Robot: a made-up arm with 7 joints. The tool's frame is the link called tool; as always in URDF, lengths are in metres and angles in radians.
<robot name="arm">
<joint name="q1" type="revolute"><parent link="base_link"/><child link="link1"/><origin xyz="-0.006 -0.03 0.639" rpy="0 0 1.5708"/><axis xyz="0 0 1"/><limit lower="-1.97" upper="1.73" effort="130" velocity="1.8"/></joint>
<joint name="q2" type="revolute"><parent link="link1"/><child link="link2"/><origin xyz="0.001 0.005 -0.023" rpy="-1.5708 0 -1.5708"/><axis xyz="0 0 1"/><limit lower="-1.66" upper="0.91" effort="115" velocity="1.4"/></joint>
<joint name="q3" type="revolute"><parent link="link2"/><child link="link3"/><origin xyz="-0.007 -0.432 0.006" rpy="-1.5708 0 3.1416"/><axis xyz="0 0 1"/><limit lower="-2.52" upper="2.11" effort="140" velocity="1.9"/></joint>
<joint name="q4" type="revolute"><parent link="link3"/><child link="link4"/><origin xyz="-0.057 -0.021 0.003" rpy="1.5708 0 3.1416"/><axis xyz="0 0 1"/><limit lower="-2.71" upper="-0.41" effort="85" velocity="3"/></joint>
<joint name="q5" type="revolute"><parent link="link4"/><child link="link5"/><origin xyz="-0.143 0.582 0.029" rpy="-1.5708 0 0"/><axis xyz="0 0 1"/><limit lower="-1.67" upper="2.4" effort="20" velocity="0.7"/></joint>
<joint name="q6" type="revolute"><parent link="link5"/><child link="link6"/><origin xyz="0.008 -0.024 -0.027" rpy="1.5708 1.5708 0"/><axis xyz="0 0 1"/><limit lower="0.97" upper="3.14" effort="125" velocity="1.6"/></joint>
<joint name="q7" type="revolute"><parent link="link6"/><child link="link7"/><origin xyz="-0.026 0.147 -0.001" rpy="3.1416 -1.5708 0"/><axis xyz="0 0 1"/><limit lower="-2.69" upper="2.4" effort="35" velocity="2.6"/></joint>
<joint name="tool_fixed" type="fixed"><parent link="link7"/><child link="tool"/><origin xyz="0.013 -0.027 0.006" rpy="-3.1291 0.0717 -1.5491"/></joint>
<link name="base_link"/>
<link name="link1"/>
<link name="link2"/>
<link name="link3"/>
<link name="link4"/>
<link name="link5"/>
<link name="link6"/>
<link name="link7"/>
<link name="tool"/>
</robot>
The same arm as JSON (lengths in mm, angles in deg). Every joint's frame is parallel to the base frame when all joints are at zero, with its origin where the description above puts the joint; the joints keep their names.
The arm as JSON. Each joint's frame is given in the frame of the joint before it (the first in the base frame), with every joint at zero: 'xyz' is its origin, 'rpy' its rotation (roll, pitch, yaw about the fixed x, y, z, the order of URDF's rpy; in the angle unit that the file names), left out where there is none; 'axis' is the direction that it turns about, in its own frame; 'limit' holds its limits. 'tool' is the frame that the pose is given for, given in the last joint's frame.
{"units": {"length": "mm", "angle": "deg"}, "joints": [
  {"name": "q1", "type": "revolute", "origin": {"xyz": [-6.0, -30.0, 639.0]}, "axis": [0.0, 0.0, 1.0], "limit": {"lower": -112.87, "upper": 99.12}},
  {"name": "q2", "type": "revolute", "origin": {"xyz": [-5.0, 1.0, -23.0]}, "axis": [0.0, 1.0, 0.0], "limit": {"lower": -95.11, "upper": 52.14}},
  {"name": "q3", "type": "revolute", "origin": {"xyz": [-7.0, 6.0, 432.0]}, "axis": [0.0, 0.0, 1.0], "limit": {"lower": -144.39, "upper": 120.89}},
  {"name": "q4", "type": "revolute", "origin": {"xyz": [57.0, 21.0, 3.0]}, "axis": [0.0, -1.0, 0.0], "limit": {"lower": -155.27, "upper": -23.49}},
  {"name": "q5", "type": "revolute", "origin": {"xyz": [-143.0, -29.0, 582.0]}, "axis": [0.0, 0.0, 1.0], "limit": {"lower": -95.68, "upper": 137.51}},
  {"name": "q6", "type": "revolute", "origin": {"xyz": [8.0, -24.0, -27.0]}, "axis": [0.0, -1.0, 0.0], "limit": {"lower": 55.58, "upper": 179.91}},
  {"name": "q7", "type": "revolute", "origin": {"xyz": [147.0, 1.0, 26.0]}, "axis": [0.0, 0.0, -1.0], "limit": {"lower": -154.13, "upper": 137.51}}
], "tool": {"origin": {"xyz": [27.0, -13.0, -6.0], "rpy": [0.72, -4.11, -1.24]}}}

